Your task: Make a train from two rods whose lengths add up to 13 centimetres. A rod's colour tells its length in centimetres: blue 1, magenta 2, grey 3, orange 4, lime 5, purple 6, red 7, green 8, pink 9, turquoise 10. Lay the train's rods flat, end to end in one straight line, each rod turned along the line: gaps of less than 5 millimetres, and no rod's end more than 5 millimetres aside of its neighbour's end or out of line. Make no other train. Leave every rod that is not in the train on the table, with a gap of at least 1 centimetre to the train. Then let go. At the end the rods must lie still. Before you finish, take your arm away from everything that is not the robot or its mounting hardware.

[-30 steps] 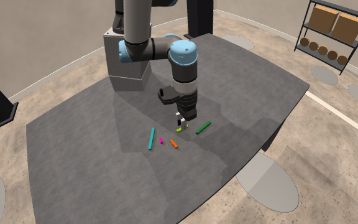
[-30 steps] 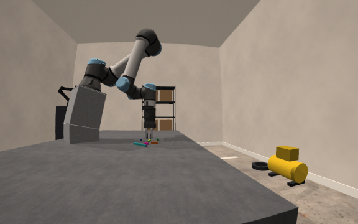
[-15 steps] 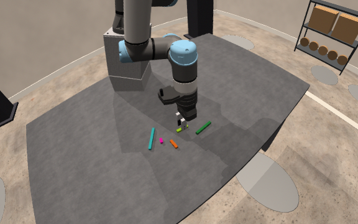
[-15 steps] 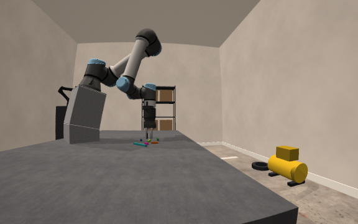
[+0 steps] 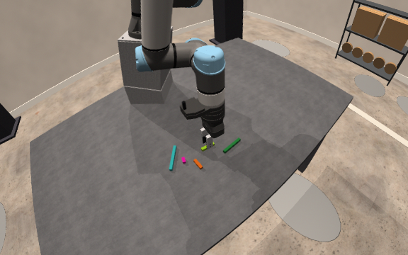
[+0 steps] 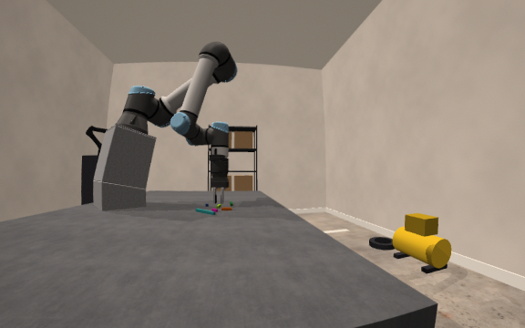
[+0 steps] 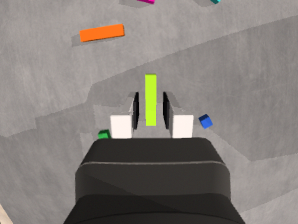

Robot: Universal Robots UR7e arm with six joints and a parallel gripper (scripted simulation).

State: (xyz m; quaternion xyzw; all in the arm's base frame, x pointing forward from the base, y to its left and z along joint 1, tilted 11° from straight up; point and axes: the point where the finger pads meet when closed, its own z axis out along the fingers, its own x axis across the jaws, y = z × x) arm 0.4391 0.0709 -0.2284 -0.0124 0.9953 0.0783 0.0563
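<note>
Right now the lime rod is 30 mm below my hand. The rest, counted from my hand: green rod 40 mm ahead, 80 mm to the left, 30 mm below; small blue rod 60 mm behind, 20 mm to the left, 30 mm below; orange rod 50 mm ahead, 60 mm to the right, 30 mm below.
</note>
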